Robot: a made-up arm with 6 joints.
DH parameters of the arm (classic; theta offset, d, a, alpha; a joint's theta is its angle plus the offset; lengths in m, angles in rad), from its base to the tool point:
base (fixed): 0 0.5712 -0.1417 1.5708
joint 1: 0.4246 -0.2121 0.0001 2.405
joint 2: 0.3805 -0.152 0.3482 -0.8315
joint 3: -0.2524 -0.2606 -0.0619 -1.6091
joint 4: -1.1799 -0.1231 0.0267 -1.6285
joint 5: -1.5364 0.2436 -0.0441 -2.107
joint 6: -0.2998 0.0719 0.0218 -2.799
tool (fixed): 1.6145 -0.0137 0 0
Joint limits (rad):
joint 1: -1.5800..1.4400
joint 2: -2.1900..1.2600
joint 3: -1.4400..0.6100
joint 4: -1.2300..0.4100
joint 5: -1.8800..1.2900
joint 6: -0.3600..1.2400
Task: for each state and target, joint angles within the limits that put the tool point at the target. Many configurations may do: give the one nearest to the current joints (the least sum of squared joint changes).
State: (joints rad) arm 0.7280 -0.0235 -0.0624 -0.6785 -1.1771 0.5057
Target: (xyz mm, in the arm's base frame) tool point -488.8 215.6 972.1
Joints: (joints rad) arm 1.3021 -0.4044 -0.0652 -0.4669 -1.2517 0.5145
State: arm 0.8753 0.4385 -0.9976 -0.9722 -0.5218 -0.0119
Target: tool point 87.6 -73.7 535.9
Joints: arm 0.2056 1.1199 -0.6136 -0.8250 -0.6341 -0.0638
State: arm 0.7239 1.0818 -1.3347 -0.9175 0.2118 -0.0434
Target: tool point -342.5 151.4 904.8
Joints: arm 1.2516 0.3756 -1.0919 -0.1100 0.3693 -0.0720
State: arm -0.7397 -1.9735 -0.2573 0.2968 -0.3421 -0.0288
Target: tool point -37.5 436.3 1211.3
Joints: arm -0.7339 -1.5318 0.3851 0.3957 0.0079 -0.3042
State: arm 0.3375 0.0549 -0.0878 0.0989 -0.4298 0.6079
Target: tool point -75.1 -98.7 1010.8
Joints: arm 1.2035 0.6862 -0.0918 -0.2187 -0.6355 0.6667
